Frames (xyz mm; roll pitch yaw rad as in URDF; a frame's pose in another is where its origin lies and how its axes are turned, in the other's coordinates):
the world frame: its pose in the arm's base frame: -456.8 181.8 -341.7 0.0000 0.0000 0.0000
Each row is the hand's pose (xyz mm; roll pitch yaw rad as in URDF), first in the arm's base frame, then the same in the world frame.
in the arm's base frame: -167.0 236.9 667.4 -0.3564 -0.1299 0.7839
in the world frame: 289.8 55.1 1009.1 -0.3564 -0.1299 0.7839
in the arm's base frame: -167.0 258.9 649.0 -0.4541 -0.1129 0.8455
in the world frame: 289.8 77.1 990.7 -0.4541 -0.1129 0.8455
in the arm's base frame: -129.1 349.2 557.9 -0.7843 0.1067 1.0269
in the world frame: 327.7 167.4 899.6 -0.7843 0.1067 1.0269
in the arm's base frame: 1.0 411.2 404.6 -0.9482 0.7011 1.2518
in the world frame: 457.8 229.4 746.3 -0.9482 0.7011 1.2518
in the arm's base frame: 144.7 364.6 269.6 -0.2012 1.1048 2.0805
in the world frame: 601.5 182.8 611.3 -0.2012 1.1048 2.0805
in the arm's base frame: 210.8 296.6 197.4 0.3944 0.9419 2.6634
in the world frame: 667.6 114.8 539.1 0.3944 0.9419 2.6634
